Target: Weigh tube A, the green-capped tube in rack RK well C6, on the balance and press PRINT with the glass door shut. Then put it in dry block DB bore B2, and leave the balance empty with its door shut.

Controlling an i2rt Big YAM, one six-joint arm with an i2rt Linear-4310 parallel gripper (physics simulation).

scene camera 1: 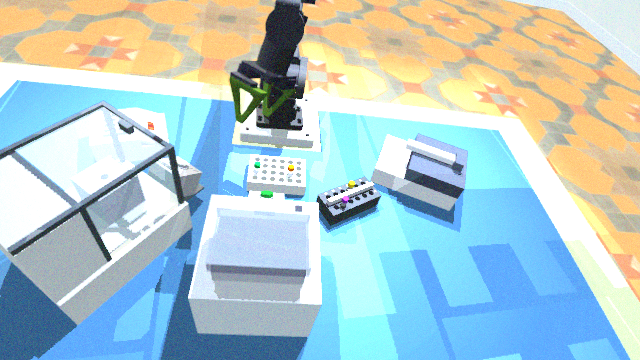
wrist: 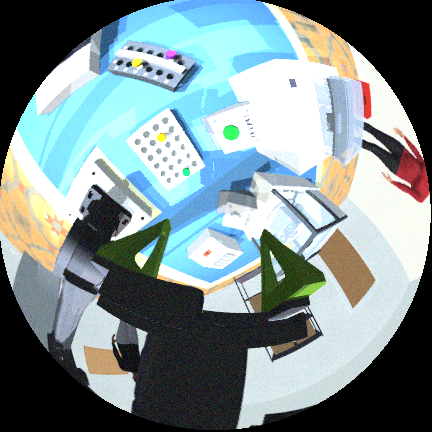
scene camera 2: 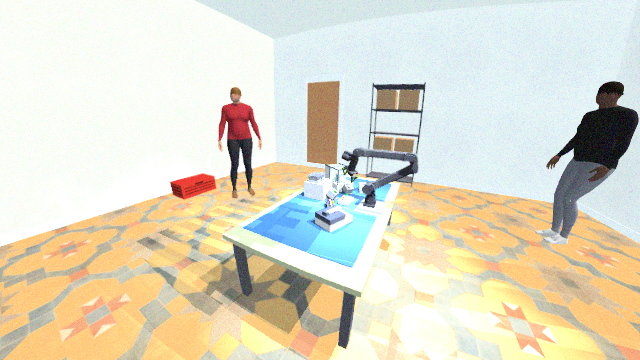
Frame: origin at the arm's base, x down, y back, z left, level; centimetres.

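Seen in the pictures: gripper, fingertip midpoint: [scene camera 1: 253,118] [wrist: 214,228] [scene camera 2: 347,178]; arm's base at its link origin: [scene camera 1: 279,118] [wrist: 104,210] [scene camera 2: 369,204].
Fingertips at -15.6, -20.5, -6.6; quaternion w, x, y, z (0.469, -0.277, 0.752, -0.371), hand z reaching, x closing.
Offsets run from my fingertips to a thing's top centre, as dx, dy, dz.
A green-capped tube {+12.4, +0.4, +1.0} [scene camera 1: 257,164] [wrist: 186,172] stands in a corner well of the white rack {+14.8, +1.0, +5.8} [scene camera 1: 275,187] [wrist: 171,114]; an orange-capped tube {+12.4, -0.1, +8.5} [scene camera 1: 291,168] [wrist: 161,137] stands in it too. The glass-cased balance {-4.4, -12.9, -22.9} [scene camera 1: 150,250] [wrist: 295,211] is at the left in scene camera 1; its door position and display cannot be made out. A dark block [scene camera 1: 355,209] [wrist: 185,77] with two rows of bores holds a yellow-capped and a magenta-capped tube, with a pale bar along its middle. My gripper [scene camera 1: 255,118] [wrist: 214,228] is open and empty, raised near the arm's base, apart from the rack.
A large white box {-1.1, -20.4, +2.3} [scene camera 1: 255,315] [wrist: 280,120] with a clear lid stands beside the balance, next to a small device with a green top {+10.4, -9.2, +3.1} [scene camera 1: 267,194] [wrist: 230,132]. A dark-lidded machine {+7.7, +3.4, +40.4} [scene camera 1: 435,175] [scene camera 2: 332,220] is past the dark block. Two people [scene camera 2: 239,125] [scene camera 2: 595,145] stand off the table.
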